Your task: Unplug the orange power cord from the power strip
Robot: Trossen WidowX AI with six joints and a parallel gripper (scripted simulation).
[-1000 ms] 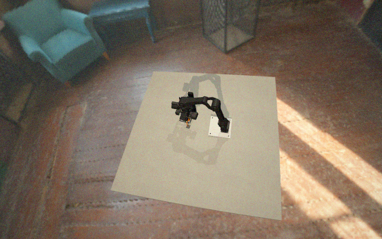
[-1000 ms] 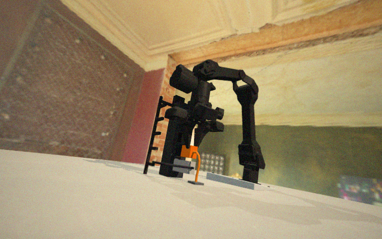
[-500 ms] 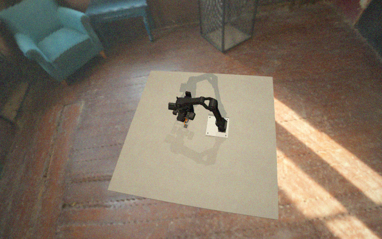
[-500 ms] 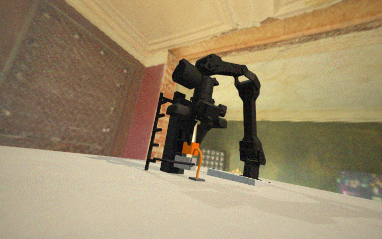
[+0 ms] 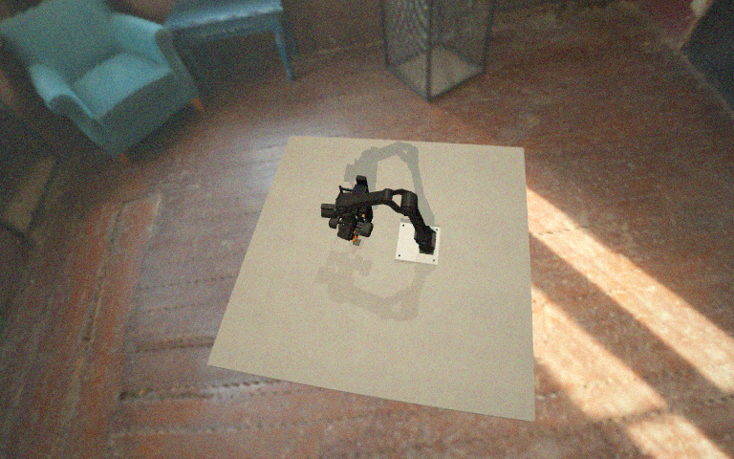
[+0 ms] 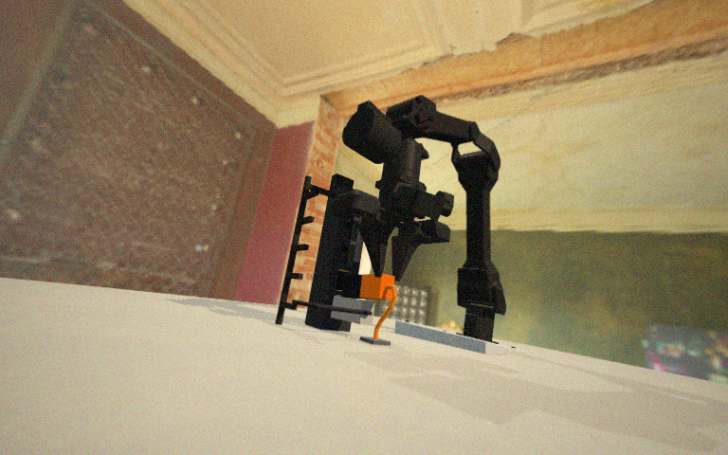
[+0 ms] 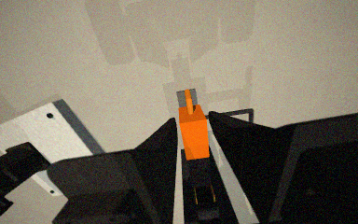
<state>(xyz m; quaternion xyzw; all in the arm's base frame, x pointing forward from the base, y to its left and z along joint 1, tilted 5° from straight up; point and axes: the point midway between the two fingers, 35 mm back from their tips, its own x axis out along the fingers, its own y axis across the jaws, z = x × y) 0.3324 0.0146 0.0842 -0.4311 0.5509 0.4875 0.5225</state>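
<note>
Now: the orange plug 40 mm to the right of my gripper tip. Also, from my gripper tip: thin black rack: 70 mm ahead, 150 mm to the right, 30 mm above; then grey end block: 10 mm to the right, 80 mm below.
</note>
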